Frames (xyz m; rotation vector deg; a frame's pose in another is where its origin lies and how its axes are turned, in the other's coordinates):
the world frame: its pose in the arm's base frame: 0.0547 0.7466 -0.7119 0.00 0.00 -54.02
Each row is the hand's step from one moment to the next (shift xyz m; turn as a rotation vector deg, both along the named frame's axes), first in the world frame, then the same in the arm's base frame.
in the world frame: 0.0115 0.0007 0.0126 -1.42 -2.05 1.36
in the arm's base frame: 0.0073 -0.0089 0.0126 -2.49 -0.06 1.36
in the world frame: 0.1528 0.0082 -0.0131 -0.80 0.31 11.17
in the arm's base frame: 0.0964 -0.1188 -0.0131 -0.22 0.83 11.17
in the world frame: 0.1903 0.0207 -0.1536 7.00 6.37 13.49
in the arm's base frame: 0.1286 -0.1418 -0.1536 9.27 -1.92 13.49
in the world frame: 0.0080 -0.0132 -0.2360 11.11 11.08 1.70
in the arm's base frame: -0.0060 -0.0142 -0.2360 15.49 -2.48 1.70
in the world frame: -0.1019 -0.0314 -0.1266 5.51 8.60 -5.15
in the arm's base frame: -0.0853 0.0640 -0.1266 10.20 0.59 -5.15
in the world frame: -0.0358 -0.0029 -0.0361 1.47 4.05 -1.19
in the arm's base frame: -0.0234 0.0273 -0.0361 4.14 1.19 -1.19
